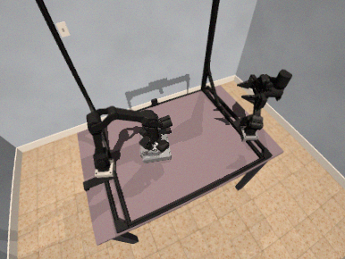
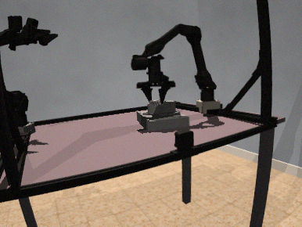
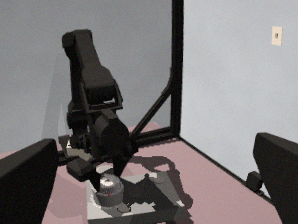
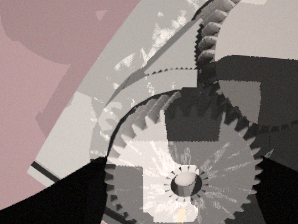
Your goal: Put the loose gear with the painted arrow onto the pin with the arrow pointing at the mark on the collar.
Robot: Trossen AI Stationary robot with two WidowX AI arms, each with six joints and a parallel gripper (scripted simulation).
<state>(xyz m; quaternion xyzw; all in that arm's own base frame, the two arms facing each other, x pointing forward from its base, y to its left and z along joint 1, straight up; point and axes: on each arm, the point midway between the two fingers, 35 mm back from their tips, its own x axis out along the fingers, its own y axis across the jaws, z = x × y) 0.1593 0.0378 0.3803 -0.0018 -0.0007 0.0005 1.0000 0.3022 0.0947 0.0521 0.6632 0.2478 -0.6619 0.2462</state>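
Now: right hand 30 mm above the toothed gear. Round my right hand: dark bolt-like piece 120 mm behind, 50 mm to the right, 70 mm below.
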